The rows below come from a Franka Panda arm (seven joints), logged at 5 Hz.
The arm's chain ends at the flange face. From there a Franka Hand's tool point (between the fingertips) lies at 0.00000 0.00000 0.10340 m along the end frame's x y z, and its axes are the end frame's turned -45 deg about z.
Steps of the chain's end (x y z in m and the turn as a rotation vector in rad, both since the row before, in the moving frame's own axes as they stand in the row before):
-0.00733, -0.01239, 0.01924, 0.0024, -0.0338, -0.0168
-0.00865, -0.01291, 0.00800, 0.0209, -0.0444, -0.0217
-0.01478, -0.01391, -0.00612, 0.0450, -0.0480, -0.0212
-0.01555, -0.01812, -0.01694, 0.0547, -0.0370, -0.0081
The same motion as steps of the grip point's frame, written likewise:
0.00126, -0.01657, 0.01918, 0.0256, -0.0222, -0.0168
0.00124, -0.02000, 0.00788, 0.0462, -0.0166, -0.0217
-0.00091, -0.02708, -0.00634, 0.0658, -0.0021, -0.0212
0.00308, -0.03051, -0.01717, 0.0648, 0.0125, -0.0081

